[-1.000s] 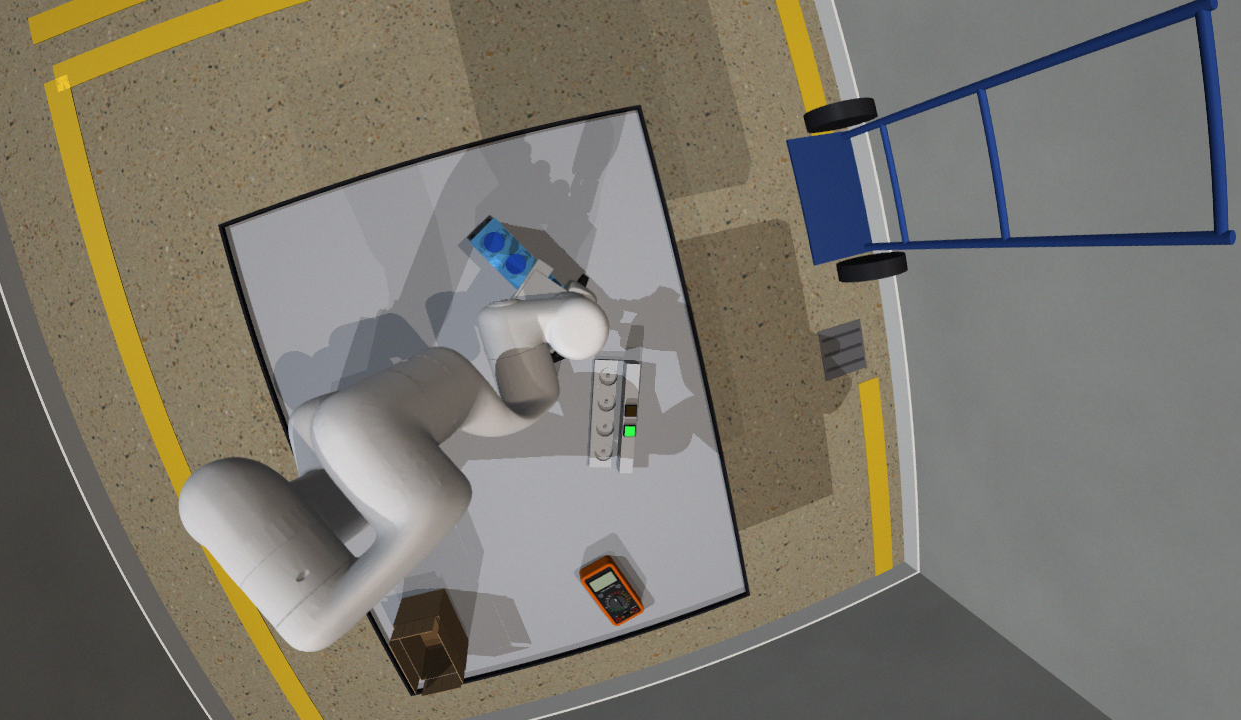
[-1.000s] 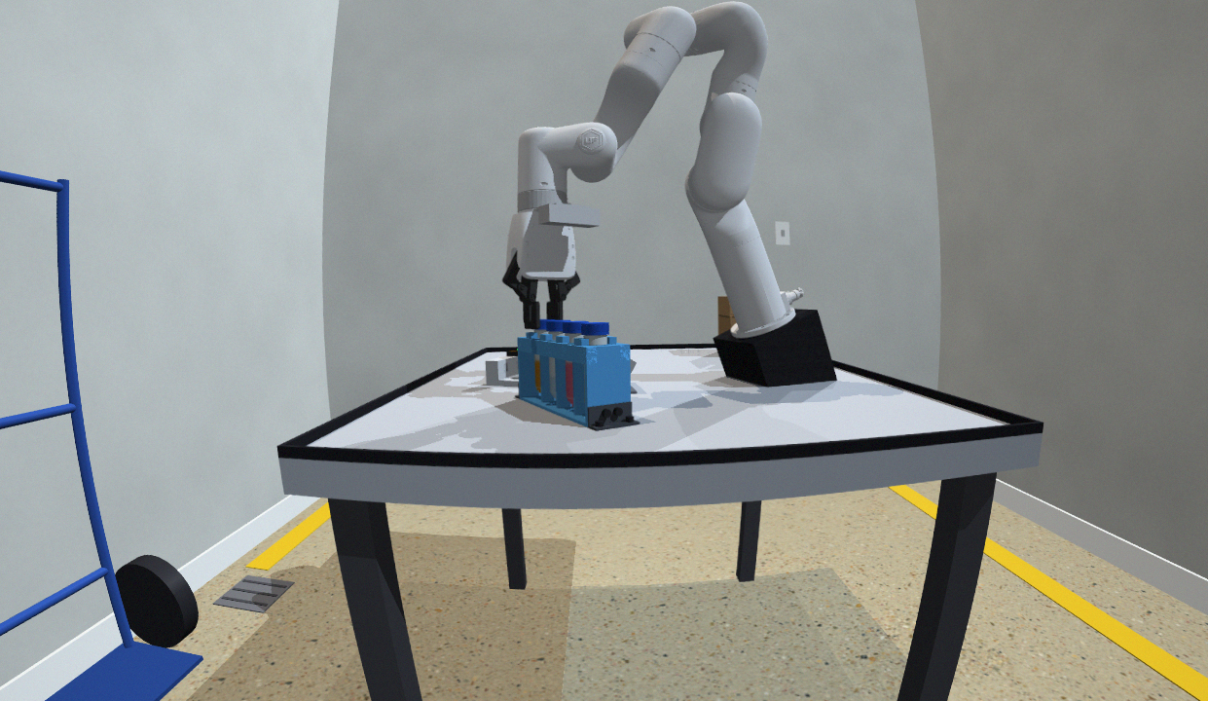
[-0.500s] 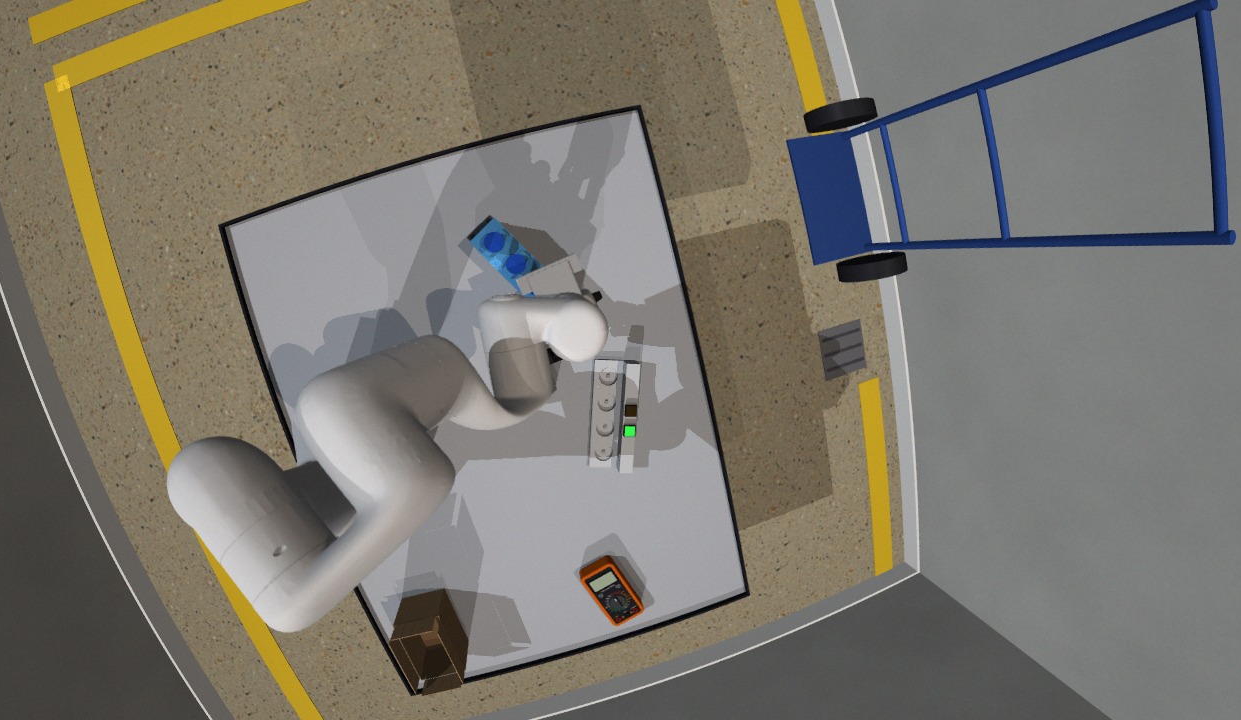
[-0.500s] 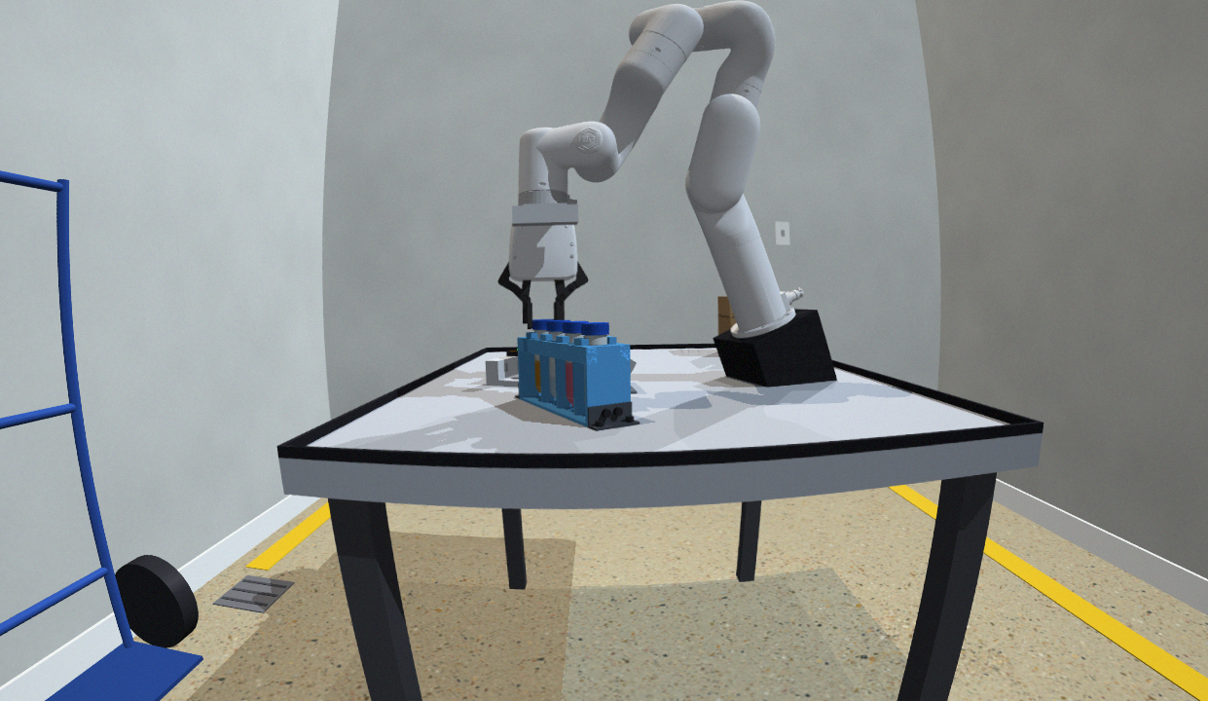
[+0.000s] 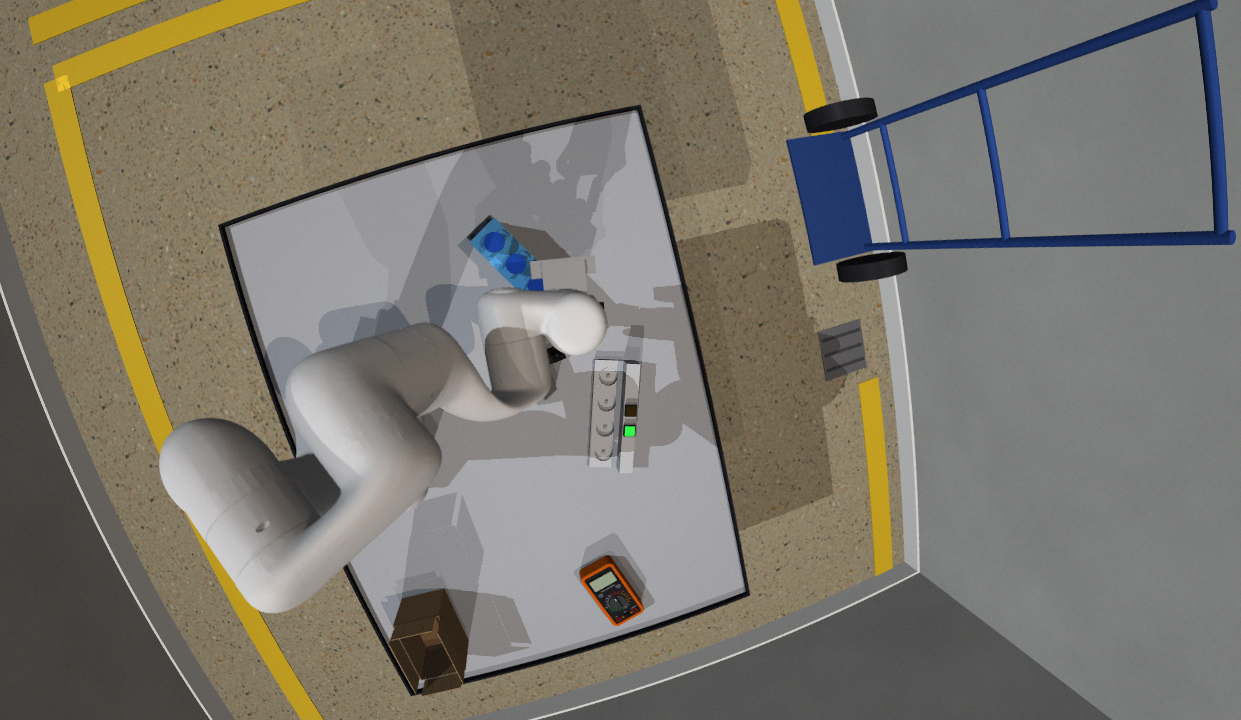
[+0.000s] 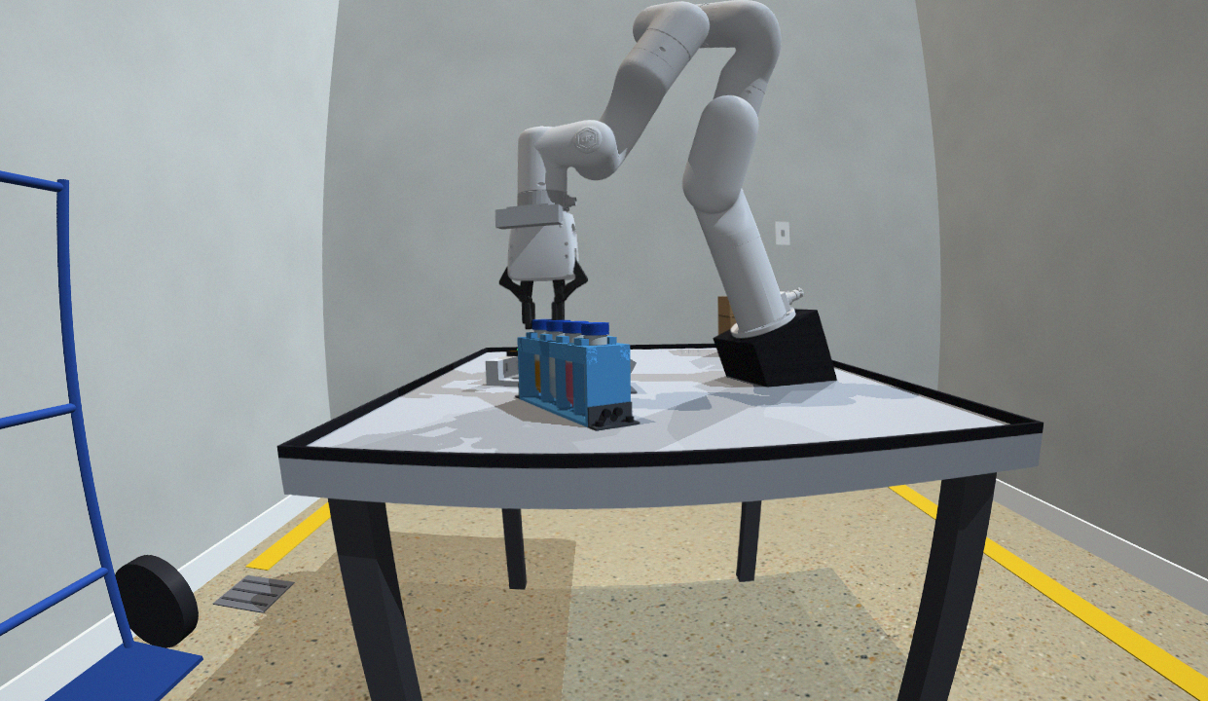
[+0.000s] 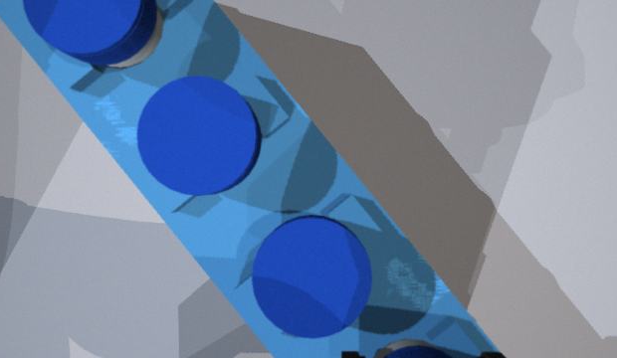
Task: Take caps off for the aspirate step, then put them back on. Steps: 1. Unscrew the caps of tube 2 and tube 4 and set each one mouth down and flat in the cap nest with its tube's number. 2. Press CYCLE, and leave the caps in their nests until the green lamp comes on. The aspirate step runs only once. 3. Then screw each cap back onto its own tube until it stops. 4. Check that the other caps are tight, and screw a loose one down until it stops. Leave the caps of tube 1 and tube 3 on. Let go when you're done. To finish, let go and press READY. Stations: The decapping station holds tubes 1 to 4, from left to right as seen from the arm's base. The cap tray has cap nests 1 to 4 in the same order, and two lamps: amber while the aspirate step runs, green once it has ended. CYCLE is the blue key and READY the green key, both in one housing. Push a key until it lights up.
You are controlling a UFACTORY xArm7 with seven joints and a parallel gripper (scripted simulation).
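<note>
Now: the threaded tube neck 10 mm below my hand. From my hand the other things lie so: key housing: 110 mm behind, 80 mm to the right, 70 mm below; then blue cycle key: 130 mm behind, 60 mm to the right, 60 mm below; then green ready key: 130 mm behind, 100 mm to the right, 60 mm below.
</note>
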